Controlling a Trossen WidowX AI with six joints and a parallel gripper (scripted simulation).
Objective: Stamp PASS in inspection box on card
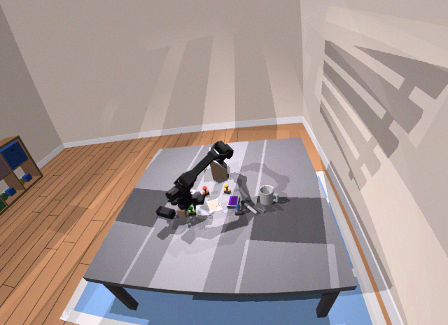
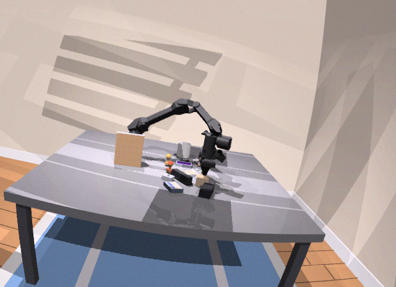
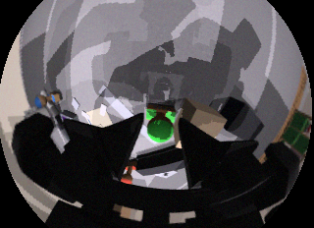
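The green-knobbed stamp is 1 cm below my gripper tip. The rest, counted from my gripper tip: tan block: 2 cm behind, 5 cm to the right, 1 cm below; long black block: 11 cm behind, 1 cm to the right, 2 cm below; cream card: 5 cm behind, 13 cm to the left, 4 cm below.
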